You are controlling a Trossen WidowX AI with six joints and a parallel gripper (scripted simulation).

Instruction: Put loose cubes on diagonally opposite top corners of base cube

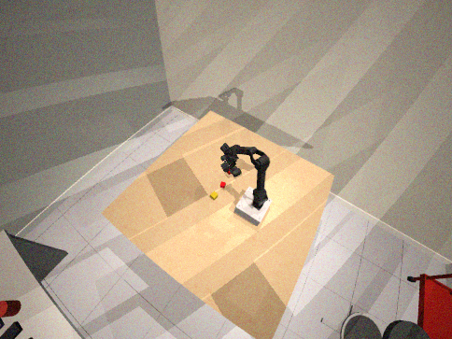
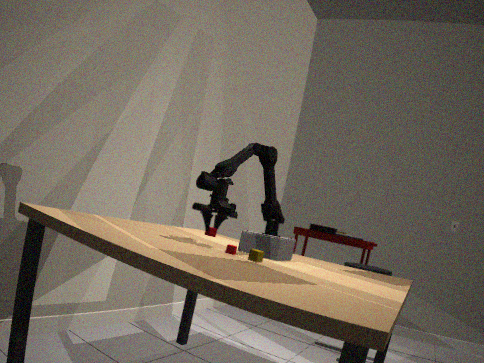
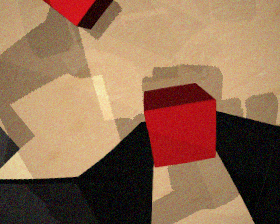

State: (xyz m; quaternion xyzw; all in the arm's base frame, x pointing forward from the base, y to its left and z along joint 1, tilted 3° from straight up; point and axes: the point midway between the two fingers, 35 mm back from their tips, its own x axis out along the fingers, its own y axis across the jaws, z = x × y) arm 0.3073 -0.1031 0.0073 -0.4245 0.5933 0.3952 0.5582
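My gripper tip is now 20 mm past the yellow cube, 210 mm to the right of it and 40 mm above it.
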